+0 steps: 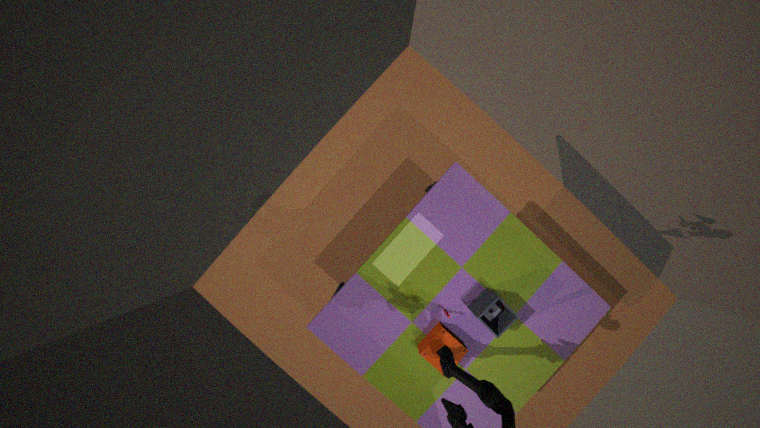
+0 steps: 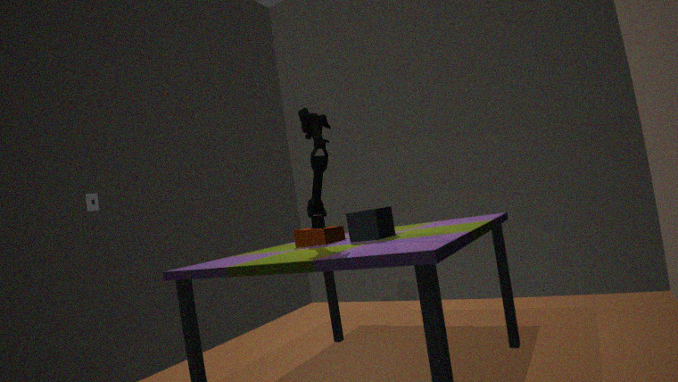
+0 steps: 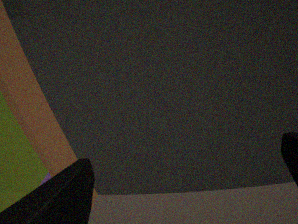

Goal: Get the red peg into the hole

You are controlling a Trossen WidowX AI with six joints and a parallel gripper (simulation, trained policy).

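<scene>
Now: the red peg 560 mm below my gripper tip, 160 mm ahead of it and 80 mm to the right of it.
</scene>
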